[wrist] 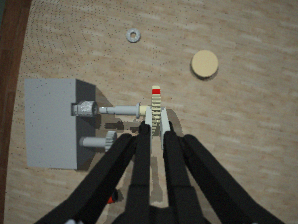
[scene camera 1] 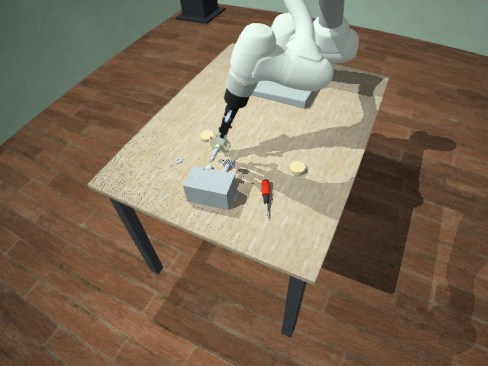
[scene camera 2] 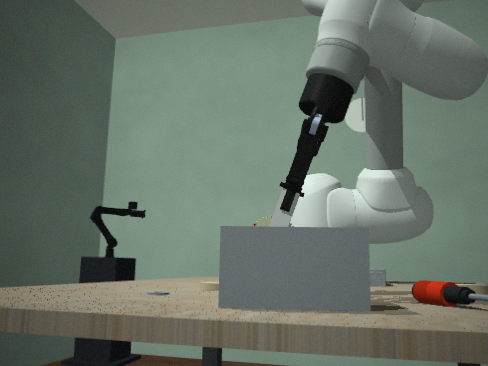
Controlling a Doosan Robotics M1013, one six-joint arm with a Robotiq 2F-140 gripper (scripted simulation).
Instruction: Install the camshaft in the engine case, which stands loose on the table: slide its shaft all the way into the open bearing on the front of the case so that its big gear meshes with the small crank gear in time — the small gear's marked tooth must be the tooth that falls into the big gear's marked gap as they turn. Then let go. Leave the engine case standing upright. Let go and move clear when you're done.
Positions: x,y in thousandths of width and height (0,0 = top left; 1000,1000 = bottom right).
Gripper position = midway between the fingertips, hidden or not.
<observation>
In view: the gripper (scene camera 2: 567,635) and a grey engine case (scene camera 2: 587,734).
The grey engine case shows as well in the wrist view (wrist: 196,605) and in scene camera 1 (scene camera 1: 440,515). The gripper shows as well in the wrist view (wrist: 522,516).
</observation>
